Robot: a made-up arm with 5 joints.
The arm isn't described. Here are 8 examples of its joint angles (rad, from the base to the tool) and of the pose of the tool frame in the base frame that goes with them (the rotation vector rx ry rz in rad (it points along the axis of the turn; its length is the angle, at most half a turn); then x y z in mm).
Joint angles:
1: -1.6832 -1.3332 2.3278 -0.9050 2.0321
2: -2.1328 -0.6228 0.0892 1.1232 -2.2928
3: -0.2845 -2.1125 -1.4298 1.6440 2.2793
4: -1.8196 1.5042 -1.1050 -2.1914 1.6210
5: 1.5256 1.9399 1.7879 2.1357 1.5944
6: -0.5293 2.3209 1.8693 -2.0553 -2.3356
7: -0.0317 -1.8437 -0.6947 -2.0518 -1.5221
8: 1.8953 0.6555 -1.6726 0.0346 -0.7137
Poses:
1: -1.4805 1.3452 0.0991 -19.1 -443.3 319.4
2: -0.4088 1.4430 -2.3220 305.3 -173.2 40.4
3: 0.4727 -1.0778 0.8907 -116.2 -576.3 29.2
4: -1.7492 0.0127 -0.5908 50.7 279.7 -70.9
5: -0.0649 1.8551 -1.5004 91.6 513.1 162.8
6: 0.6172 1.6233 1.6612 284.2 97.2 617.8
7: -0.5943 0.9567 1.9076 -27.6 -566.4 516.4
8: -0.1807 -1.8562 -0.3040 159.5 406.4 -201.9
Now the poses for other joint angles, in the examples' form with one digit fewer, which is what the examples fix.
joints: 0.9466 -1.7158 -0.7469 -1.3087 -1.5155
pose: -1.262 -0.223 0.724 -386 -540 66
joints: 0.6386 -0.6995 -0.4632 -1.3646 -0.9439
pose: -0.577 -1.231 1.129 -62 -441 -202
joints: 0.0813 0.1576 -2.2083 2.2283 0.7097
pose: -1.203 2.053 -1.687 149 296 -366
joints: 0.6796 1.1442 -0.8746 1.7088 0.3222
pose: -0.188 0.969 0.423 -297 198 483
